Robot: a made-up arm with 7 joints. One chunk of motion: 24 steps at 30 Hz.
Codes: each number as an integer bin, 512 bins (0 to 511) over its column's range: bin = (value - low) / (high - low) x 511, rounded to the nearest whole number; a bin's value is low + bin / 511 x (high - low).
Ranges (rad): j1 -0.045..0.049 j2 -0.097..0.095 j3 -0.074..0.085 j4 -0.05..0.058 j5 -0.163..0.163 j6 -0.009..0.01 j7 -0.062..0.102
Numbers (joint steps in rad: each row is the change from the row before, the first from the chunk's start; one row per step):
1: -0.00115 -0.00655 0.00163 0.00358 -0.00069 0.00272 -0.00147
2: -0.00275 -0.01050 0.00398 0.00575 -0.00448 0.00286 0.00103
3: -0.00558 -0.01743 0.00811 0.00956 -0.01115 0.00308 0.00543
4: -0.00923 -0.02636 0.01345 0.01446 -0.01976 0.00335 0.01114
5: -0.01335 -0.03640 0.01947 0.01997 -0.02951 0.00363 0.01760
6: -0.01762 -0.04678 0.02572 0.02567 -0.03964 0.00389 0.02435
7: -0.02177 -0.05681 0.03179 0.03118 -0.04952 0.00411 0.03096
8: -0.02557 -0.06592 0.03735 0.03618 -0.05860 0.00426 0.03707
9: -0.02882 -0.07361 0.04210 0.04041 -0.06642 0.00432 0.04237
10: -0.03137 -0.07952 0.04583 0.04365 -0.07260 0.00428 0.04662
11: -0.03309 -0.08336 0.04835 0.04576 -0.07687 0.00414 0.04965
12: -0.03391 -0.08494 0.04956 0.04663 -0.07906 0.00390 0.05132
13: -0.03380 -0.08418 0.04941 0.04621 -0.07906 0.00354 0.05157
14: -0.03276 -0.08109 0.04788 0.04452 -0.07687 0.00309 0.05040
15: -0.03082 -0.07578 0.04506 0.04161 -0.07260 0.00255 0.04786
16: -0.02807 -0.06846 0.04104 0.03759 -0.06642 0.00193 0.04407
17: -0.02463 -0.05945 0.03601 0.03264 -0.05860 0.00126 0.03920
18: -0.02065 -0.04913 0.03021 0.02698 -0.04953 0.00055 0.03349
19: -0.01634 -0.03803 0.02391 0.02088 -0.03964 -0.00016 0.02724
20: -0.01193 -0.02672 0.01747 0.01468 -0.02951 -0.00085 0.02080
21: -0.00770 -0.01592 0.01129 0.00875 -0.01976 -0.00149 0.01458
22: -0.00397 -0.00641 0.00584 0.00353 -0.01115 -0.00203 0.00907
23: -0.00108 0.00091 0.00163 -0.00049 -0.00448 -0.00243 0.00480
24: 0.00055 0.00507 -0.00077 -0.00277 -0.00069 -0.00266 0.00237
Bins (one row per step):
1: 238 241 243 254 254 315 189
2: 230 230 251 264 248 319 196
3: 214 212 264 282 238 325 210
4: 194 188 281 305 225 332 228
5: 172 161 300 331 209 340 248
6: 149 134 320 358 193 347 269
7: 126 107 340 384 178 353 290
8: 106 83 358 408 164 357 309
9: 88 62 373 428 151 358 325
10: 74 47 385 443 142 357 338
11: 65 36 393 453 135 353 348
12: 60 32 397 457 132 347 353
13: 61 34 397 455 132 337 354
14: 67 42 392 447 135 325 350
15: 77 56 383 433 142 311 342
16: 92 76 370 414 151 294 330
17: 111 100 354 391 164 276 315
18: 132 127 335 364 178 257 298
19: 156 157 315 335 193 238 278
20: 180 187 294 306 209 219 258
21: 203 216 274 278 225 202 239
22: 223 241 257 253 238 187 221
23: 239 261 243 234 248 177 208
24: 248 272 235 223 254 171 201

